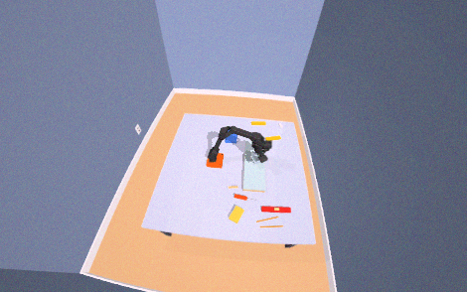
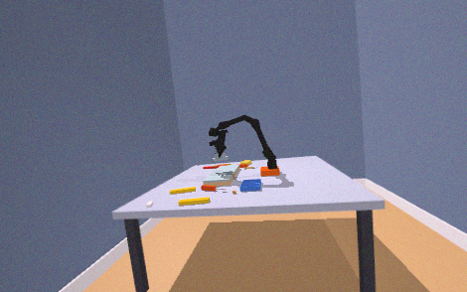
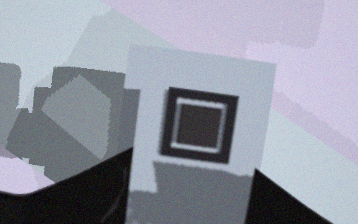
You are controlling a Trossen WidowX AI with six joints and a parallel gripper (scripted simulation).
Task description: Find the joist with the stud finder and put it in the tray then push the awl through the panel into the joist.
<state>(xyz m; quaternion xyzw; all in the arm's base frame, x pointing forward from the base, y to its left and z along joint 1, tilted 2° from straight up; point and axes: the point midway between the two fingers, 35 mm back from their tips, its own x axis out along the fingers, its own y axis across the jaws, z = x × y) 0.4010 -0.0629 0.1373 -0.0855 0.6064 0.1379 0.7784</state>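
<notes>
Now: gripper tip 370 mm to the right of the blue tray, 230 mm past it and 140 mm above it. Also, from my gripper tip: awl (260 mm behind, 200 mm to the right, 150 mm below); then red level (400 mm to the right, 140 mm below, 110 mm ahead); then stud finder (20 mm above, 10 mm ahead).
</notes>
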